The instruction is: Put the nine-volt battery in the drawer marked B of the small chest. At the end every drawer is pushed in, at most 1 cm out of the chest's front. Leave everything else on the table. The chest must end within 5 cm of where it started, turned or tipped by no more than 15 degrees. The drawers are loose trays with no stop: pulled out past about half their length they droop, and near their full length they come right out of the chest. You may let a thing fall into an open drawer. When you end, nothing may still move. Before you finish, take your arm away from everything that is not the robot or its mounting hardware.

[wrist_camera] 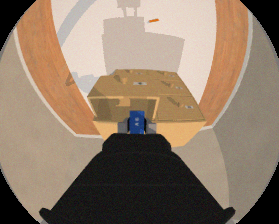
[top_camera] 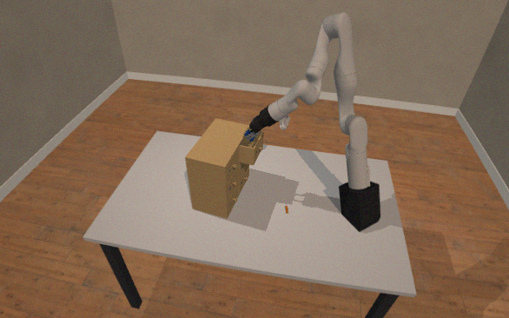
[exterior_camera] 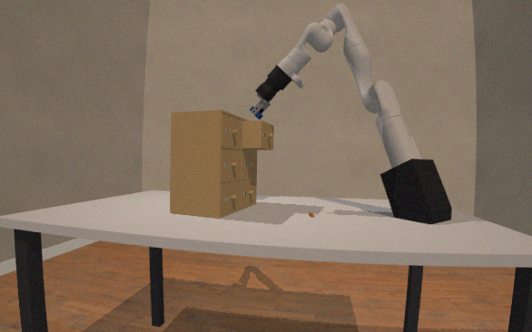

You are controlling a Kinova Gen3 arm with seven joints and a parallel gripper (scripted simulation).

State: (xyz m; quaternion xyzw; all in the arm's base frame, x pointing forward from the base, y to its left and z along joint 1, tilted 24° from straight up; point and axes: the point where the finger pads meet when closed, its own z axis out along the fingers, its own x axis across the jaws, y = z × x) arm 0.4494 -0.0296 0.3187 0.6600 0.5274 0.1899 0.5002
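The blue nine-volt battery lies 10 mm ahead of my hand. Also, from my hand: drawer marked B 110 mm below, 50 mm to the right, 30 mm ahead; then small orange object 350 mm below, 170 mm behind, 140 mm to the left.
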